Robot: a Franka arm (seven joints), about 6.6 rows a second.
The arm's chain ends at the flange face. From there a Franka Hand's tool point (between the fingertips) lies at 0.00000 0.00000 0.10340 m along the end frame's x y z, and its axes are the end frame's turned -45 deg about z.
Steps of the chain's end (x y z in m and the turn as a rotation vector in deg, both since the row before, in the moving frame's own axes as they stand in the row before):
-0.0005 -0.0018 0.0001 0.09 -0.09 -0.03
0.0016 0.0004 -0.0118 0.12 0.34 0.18
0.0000 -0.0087 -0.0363 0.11 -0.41 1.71
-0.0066 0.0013 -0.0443 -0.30 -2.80 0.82
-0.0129 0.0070 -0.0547 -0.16 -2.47 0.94
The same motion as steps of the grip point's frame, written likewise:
0.0009 -0.0019 0.0001 0.13 0.00 -0.03
0.0014 0.0017 -0.0118 -0.16 0.33 0.18
0.0058 -0.0068 -0.0363 0.37 -0.21 1.71
-0.0095 -0.0070 -0.0444 1.77 -2.19 0.82
-0.0174 -0.0071 -0.0548 1.63 -1.86 0.94

